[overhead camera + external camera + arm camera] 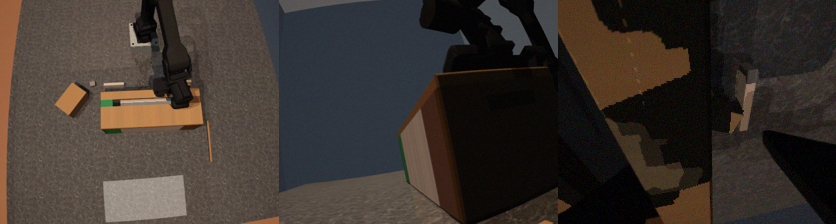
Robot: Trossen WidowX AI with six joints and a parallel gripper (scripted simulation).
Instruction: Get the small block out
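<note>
The tan block lies 20 mm behind my gripper tip, 40 mm to the left of it and 80 mm below it. Also, from my gripper tip: thin wooden stick 210 mm ahead, 100 mm to the left, 90 mm below; then wooden box 30 mm ahead, 130 mm to the right, 40 mm below; then grey cube 110 mm behind, 360 mm to the right, 90 mm below.
</note>
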